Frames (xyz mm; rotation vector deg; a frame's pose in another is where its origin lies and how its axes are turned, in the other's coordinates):
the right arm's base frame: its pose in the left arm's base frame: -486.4 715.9 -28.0 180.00 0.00 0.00
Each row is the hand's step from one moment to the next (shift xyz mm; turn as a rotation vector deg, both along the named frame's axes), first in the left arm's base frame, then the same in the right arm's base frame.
Working: the left arm's base frame: its pose in the right arm's base frame: 486.4 715.9 -28.0 180.00 0.00 0.00

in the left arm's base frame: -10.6 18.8 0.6 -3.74 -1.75 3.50
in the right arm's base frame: -10.6 -18.8 -0.6 -3.74 1.75 -3.50
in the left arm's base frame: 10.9 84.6 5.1 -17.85 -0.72 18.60
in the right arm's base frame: 10.9 -84.6 -5.1 -17.85 0.72 -18.60
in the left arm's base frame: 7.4 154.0 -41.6 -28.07 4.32 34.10
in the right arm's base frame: 7.4 -154.0 41.6 -28.07 -4.32 -34.10
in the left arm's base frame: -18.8 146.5 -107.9 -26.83 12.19 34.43
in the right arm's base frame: -18.8 -146.5 107.9 -26.83 -12.19 -34.43
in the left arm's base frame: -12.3 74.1 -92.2 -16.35 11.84 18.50
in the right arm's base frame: -12.3 -74.1 92.2 -16.35 -11.84 -18.50
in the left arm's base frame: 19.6 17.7 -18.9 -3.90 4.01 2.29
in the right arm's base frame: 19.6 -17.7 18.9 -3.90 -4.01 -2.29
